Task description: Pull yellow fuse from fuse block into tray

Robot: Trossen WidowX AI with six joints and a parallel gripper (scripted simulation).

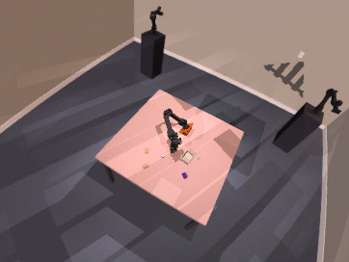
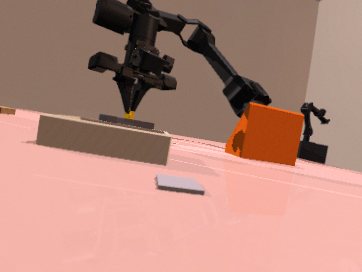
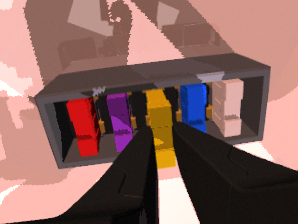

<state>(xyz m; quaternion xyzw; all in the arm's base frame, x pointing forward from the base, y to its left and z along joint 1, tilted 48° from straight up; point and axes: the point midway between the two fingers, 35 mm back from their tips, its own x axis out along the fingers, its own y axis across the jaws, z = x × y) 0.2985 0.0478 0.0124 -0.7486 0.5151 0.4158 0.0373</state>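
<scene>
My gripper tip is 30 mm above the purple fuse, 10 mm to the left of it and 10 mm past it. Round my gripper tip: beige tray (190 mm to the left, 50 mm below, 30 mm behind); then red fuse (30 mm below, 30 mm behind, 20 mm to the right); then yellow fuse (10 mm below).
</scene>
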